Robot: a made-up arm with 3 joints. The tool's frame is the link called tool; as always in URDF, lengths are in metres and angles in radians.
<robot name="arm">
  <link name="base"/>
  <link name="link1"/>
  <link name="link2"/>
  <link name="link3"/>
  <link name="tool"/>
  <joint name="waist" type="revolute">
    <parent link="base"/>
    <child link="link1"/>
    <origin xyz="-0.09 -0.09 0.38"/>
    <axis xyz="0 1 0"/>
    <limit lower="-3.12" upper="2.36"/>
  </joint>
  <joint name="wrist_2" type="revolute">
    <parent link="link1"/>
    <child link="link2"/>
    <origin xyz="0 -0.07 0.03"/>
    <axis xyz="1 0 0"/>
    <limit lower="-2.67" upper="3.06"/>
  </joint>
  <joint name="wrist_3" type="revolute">
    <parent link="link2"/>
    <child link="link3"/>
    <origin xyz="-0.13 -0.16 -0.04"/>
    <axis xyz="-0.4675 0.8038 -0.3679"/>
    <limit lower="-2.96" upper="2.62"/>
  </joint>
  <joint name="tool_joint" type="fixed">
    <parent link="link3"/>
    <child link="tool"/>
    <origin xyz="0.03 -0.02 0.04" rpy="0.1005 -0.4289 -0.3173"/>
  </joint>
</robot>
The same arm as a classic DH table. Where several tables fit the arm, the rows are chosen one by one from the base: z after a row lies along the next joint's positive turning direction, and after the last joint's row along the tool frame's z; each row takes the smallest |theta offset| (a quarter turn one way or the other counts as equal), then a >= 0, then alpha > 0; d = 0 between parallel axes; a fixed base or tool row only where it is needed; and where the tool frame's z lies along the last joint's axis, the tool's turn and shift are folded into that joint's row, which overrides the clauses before.
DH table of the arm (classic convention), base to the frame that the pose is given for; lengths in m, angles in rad. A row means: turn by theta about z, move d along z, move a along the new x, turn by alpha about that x. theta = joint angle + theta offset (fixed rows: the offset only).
base (fixed): theta offset 0.0000  d 0.3800  a -0.0900  alpha -1.5708
waist: theta offset -1.5708  d -0.1600  a 0.0300  alpha -1.5708
wrist_2: theta offset -0.4292  d -0.1981  a -0.1030  alpha 2.0573
wrist_3: theta offset 1.0004  d -0.1886  a 0.0238  alpha 1.6783
tool (fixed): theta offset -0.9101  d 0.0182  a 0.0000  alpha 0.0000
Joint limits (rad, base to tool): -3.1200..2.3600 -2.6700..3.0600 -2.9600..2.6200

